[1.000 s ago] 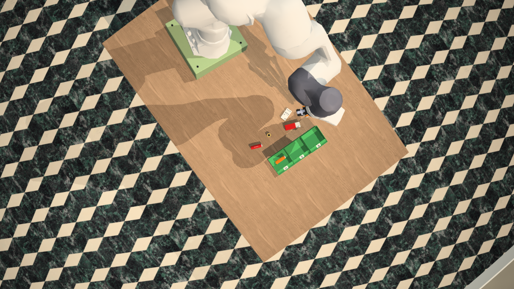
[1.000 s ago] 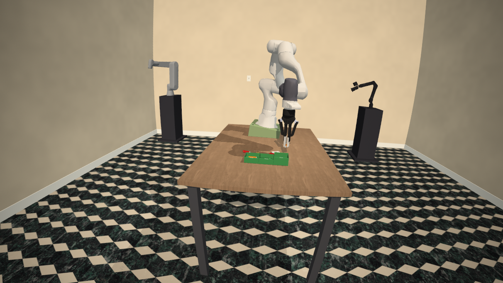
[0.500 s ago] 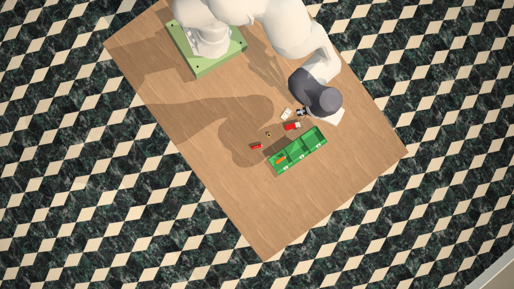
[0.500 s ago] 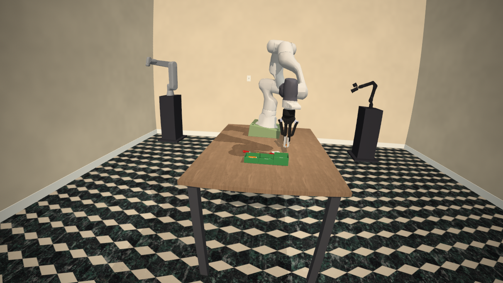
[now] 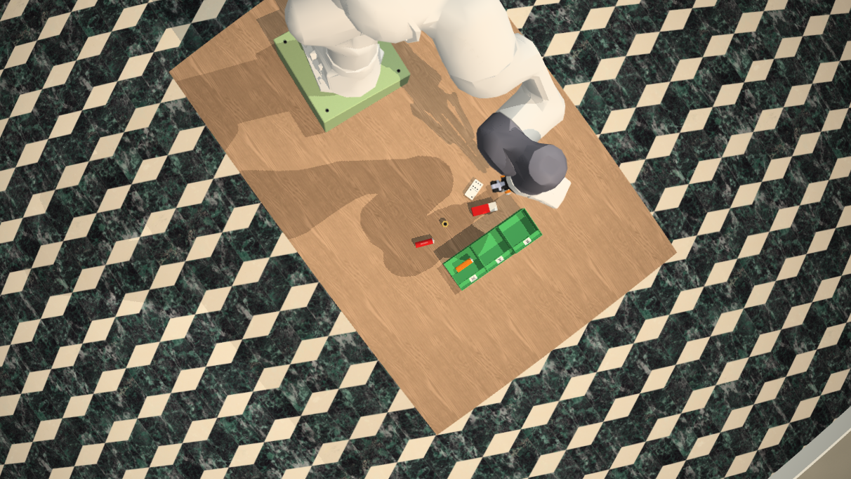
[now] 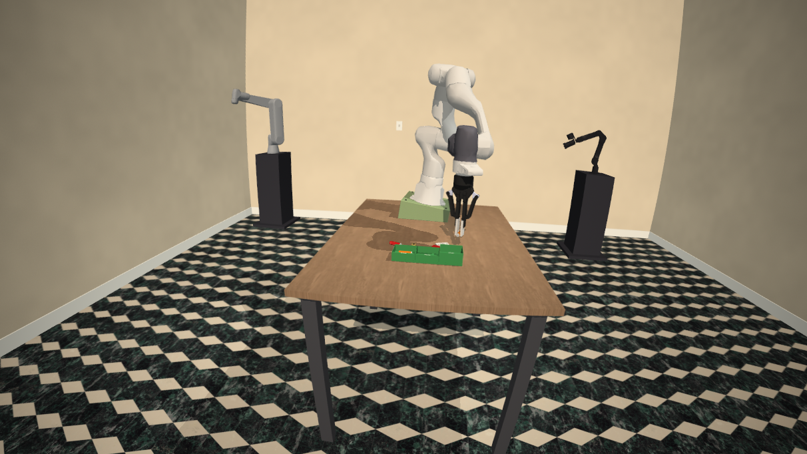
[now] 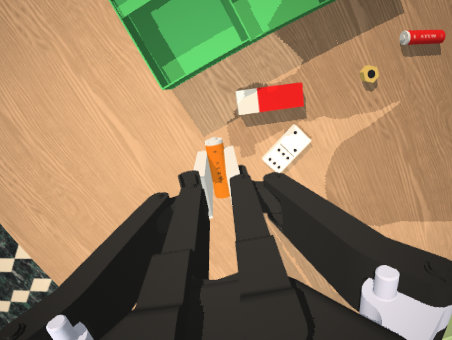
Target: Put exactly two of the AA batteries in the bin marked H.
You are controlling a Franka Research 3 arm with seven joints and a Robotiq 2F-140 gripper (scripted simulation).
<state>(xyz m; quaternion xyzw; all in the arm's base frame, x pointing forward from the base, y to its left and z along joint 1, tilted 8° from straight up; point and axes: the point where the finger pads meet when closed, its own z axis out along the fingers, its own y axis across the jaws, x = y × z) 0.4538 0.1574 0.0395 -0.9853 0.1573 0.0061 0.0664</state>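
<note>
The green bin marked H lies 12 cm ahead of my hand, 11 cm to the right of it and 7 cm below it. Round my hand: orange AA battery 3 cm below; white domino 9 cm below, 6 cm to the right, 4 cm behind; red-and-white cylinder 9 cm below, 6 cm to the right, 2 cm ahead.
</note>
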